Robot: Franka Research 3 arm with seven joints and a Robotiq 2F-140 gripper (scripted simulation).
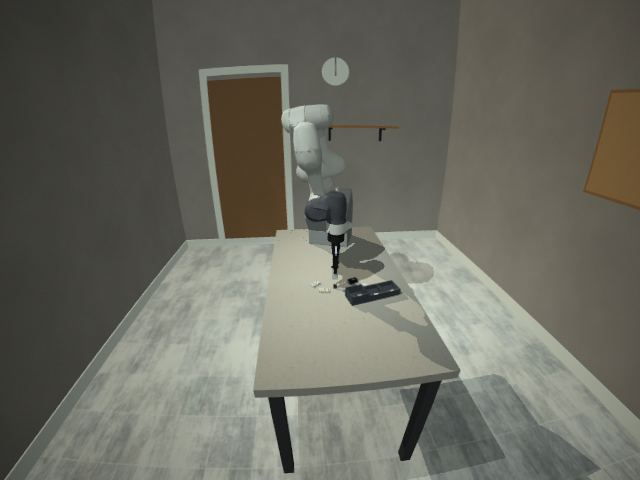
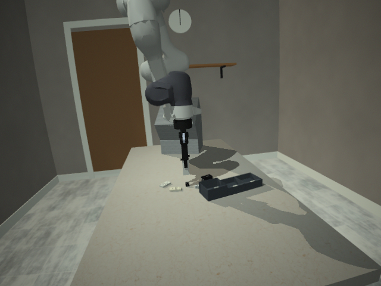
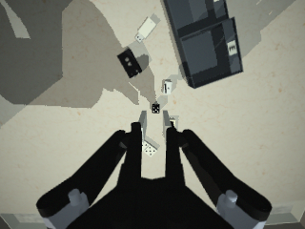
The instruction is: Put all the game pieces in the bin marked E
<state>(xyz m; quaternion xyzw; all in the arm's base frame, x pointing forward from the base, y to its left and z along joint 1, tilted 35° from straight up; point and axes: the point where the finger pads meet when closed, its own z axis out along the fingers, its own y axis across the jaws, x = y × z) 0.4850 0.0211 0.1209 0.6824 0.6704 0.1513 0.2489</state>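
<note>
My hand is 80 mm above the black die. Also, from my hand: dark three-part bin: 170 mm to the left, 80 mm ahead, 70 mm below; black box: 80 mm to the left, 80 mm below, 40 mm behind; white usb stick: 150 mm to the left, 90 mm below, 10 mm behind.
</note>
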